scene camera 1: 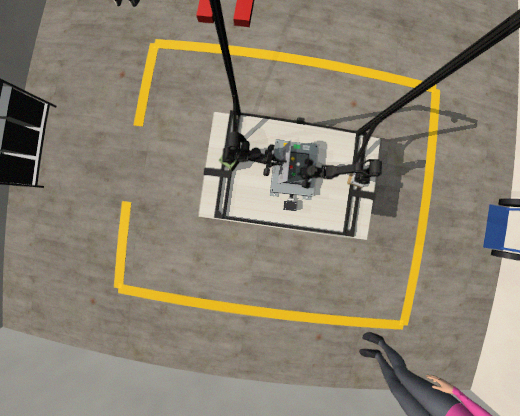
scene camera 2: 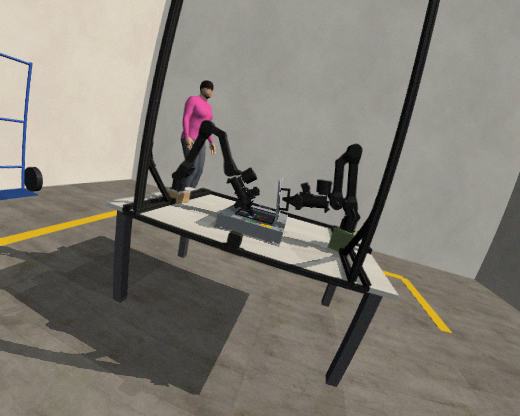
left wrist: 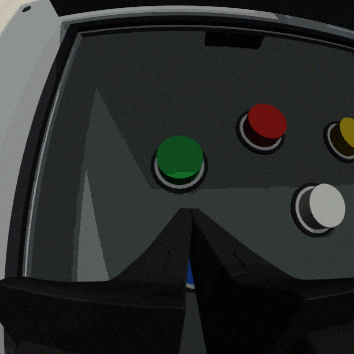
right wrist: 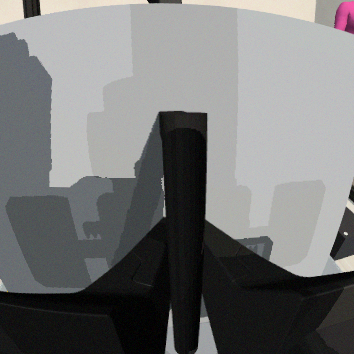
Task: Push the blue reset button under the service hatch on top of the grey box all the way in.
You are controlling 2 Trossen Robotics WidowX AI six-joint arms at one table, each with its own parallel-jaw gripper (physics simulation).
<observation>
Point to a green button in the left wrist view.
At 179, 158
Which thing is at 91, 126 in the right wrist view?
A service hatch.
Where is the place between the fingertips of my left gripper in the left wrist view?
187, 216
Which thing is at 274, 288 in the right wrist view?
My right gripper.
</observation>
